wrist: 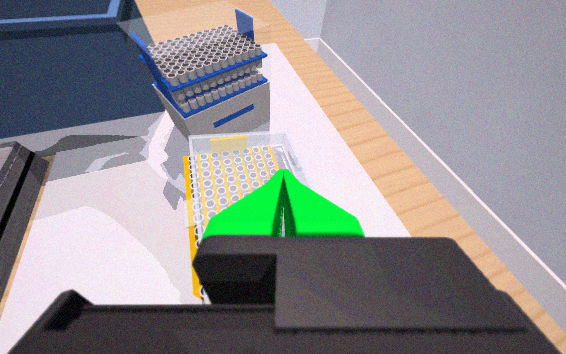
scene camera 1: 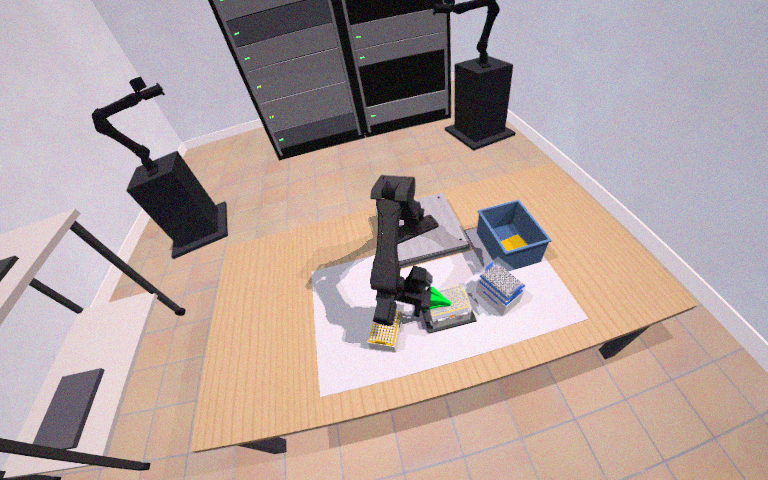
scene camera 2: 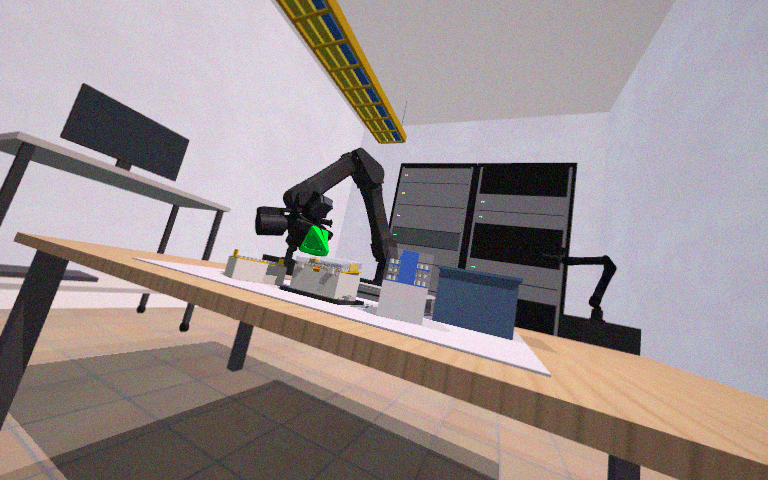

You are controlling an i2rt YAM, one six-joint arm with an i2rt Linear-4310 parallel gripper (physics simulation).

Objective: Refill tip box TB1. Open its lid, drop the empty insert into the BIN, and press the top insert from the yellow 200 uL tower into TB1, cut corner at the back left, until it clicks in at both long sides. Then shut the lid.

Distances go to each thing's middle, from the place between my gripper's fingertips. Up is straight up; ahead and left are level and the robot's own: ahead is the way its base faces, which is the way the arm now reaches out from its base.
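Labels:
The clear lid (scene camera 1: 457,295) has my gripper 20 mm past it and 20 mm above it. Counted from my hand, the blue bin (scene camera 2: 483,302) is 150 mm behind, 340 mm to the left and 40 mm below. Going by their middles, the clear lid is the nearest to my gripper of the things named here.

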